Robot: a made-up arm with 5 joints.
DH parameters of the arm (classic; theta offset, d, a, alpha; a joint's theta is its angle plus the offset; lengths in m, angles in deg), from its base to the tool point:
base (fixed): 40.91 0 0.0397 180
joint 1: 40.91 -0.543 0.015 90
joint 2: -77.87 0 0.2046 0
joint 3: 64.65 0 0.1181 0
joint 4: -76.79 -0.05 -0.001 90
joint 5: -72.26 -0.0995 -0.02 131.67
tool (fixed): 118.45 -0.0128 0 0
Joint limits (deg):
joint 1: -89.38..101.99
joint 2: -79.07..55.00
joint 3: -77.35..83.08
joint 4: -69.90..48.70
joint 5: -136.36..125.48
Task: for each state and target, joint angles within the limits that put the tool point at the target. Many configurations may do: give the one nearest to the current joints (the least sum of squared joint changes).
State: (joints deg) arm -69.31 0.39 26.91 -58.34 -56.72
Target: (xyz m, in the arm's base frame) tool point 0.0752 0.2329 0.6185
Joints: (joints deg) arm -88.24 -0.61 71.60 -44.02 -51.94
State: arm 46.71 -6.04 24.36 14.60 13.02
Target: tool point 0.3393 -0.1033 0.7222
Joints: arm 17.92 20.61 -13.03 -5.49 8.26
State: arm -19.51 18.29 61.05 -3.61 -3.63
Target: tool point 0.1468 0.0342 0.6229
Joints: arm -17.88 -33.64 70.40 8.61 -0.21
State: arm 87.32 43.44 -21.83 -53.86 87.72
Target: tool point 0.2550 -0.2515 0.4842
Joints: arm 43.73 53.37 9.72 -42.36 84.79
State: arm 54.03 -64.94 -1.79 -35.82 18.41
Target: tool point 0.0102 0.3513 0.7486
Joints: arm 91.43 -79.07 -30.71 -55.31 13.33
